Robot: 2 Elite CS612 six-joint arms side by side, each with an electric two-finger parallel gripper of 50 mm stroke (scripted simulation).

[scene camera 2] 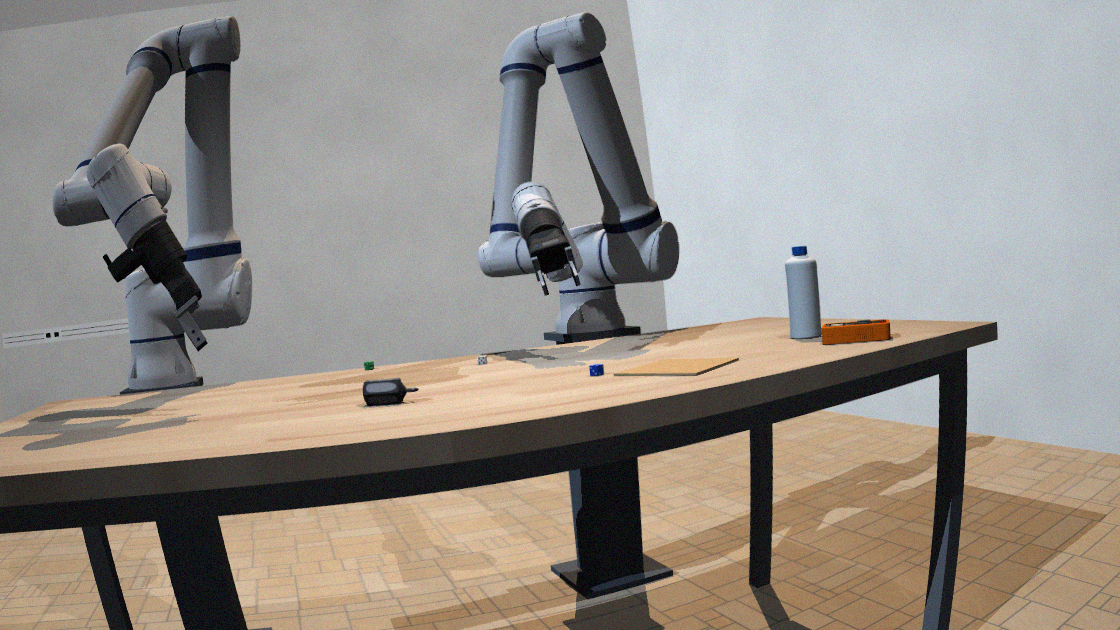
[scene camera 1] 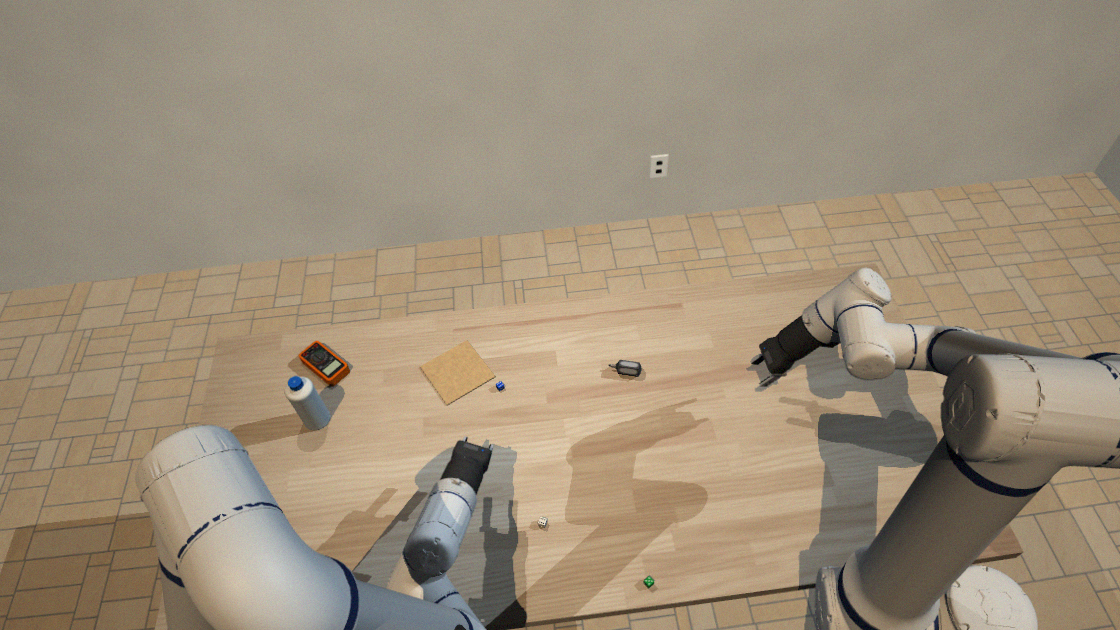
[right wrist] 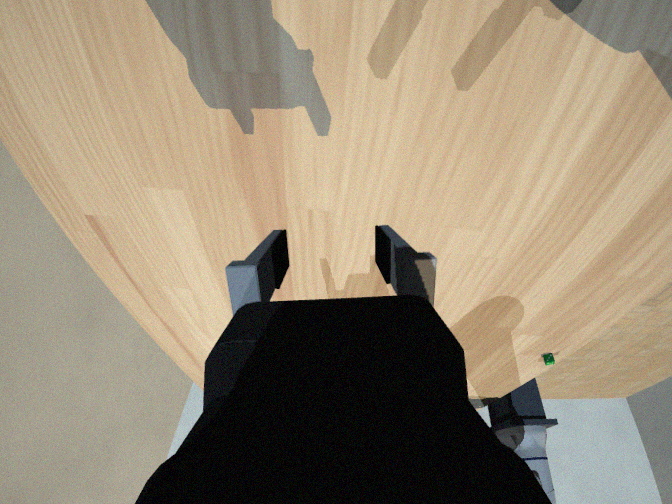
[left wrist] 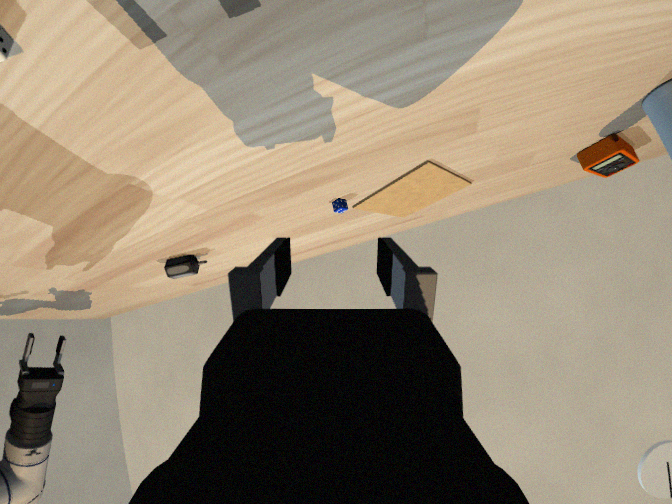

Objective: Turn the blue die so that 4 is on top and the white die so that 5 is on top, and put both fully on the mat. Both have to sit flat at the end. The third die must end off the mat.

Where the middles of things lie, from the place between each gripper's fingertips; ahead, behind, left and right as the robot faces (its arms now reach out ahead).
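Labels:
The dark tool (scene camera 2: 390, 391), counted from my left hand (scene camera 2: 561, 285), is 390 mm to the right, 190 mm ahead and 130 mm below. As for the bottle (scene camera 2: 801, 271), I find it 370 mm to the left of my left hand, 260 mm ahead of it and 60 mm below it. The tan mat (scene camera 1: 460, 370) is 10 mm to the left of that same left hand, 300 mm ahead of it and 140 mm below it.
The tan mat is 69 cm to the left of my right hand (scene camera 2: 202, 345), 27 cm ahead of it and 12 cm below it. I see the bottle 104 cm to the left of my right hand, 22 cm ahead of it and 4 cm below it, and the dark tool is 10 cm below my right hand, 16 cm ahead of it and 28 cm to the left of it.

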